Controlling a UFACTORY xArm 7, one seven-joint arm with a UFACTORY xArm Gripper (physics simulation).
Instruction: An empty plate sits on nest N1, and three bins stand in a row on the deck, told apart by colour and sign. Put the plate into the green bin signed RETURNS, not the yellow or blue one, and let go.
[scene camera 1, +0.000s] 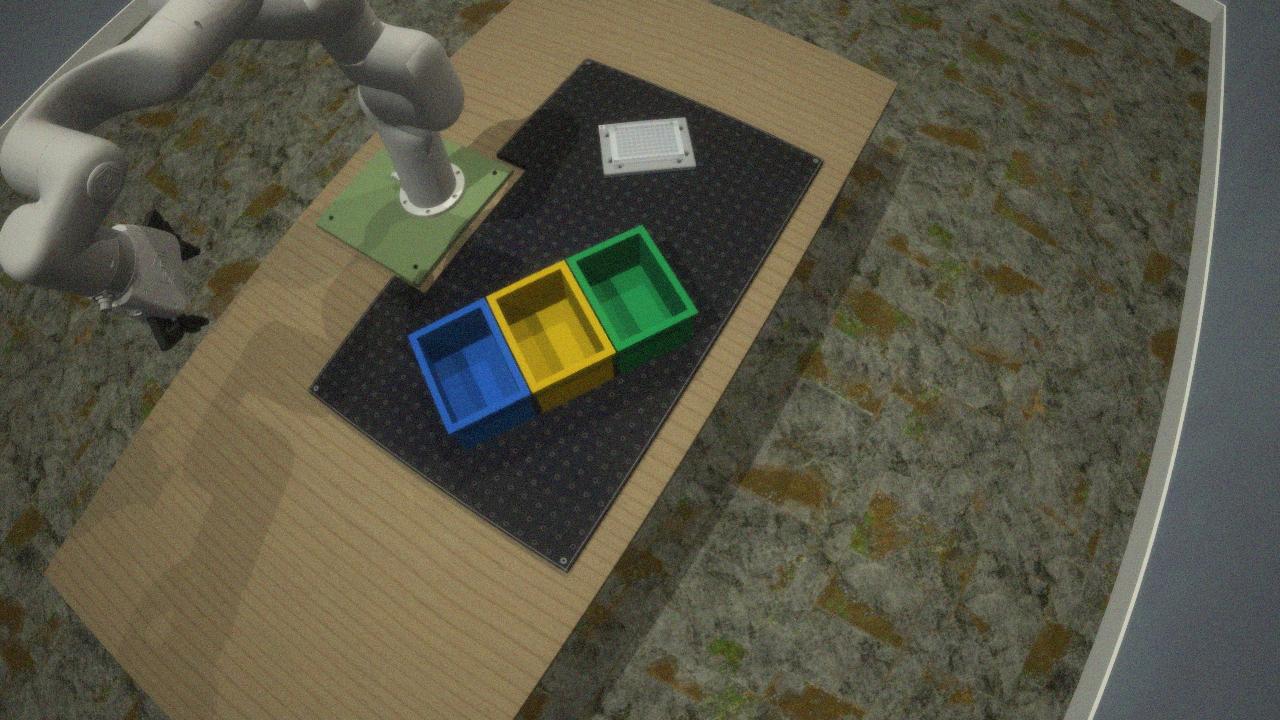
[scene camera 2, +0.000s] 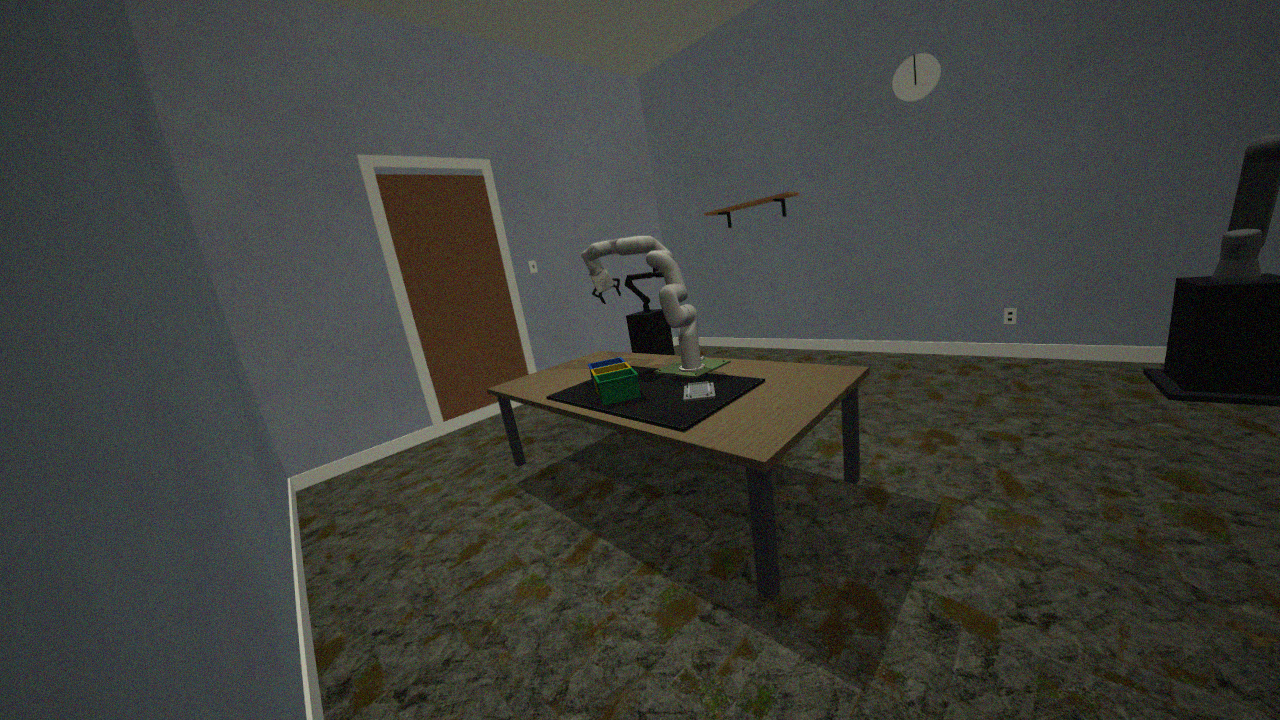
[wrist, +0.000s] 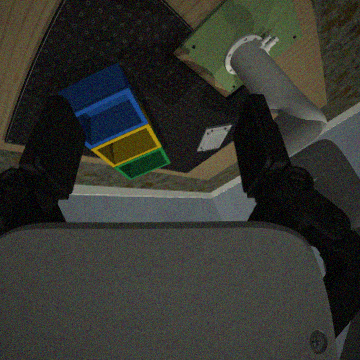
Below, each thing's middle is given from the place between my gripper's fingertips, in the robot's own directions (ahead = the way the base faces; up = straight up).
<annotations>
The white gridded plate (scene camera 1: 659, 141) is 680 mm to the left of my hand, 350 mm below it and 280 mm ahead of it. From my hand the other things lie so: grey nest (scene camera 1: 688, 163) 680 mm to the left, 370 mm below, 280 mm ahead.
</annotations>
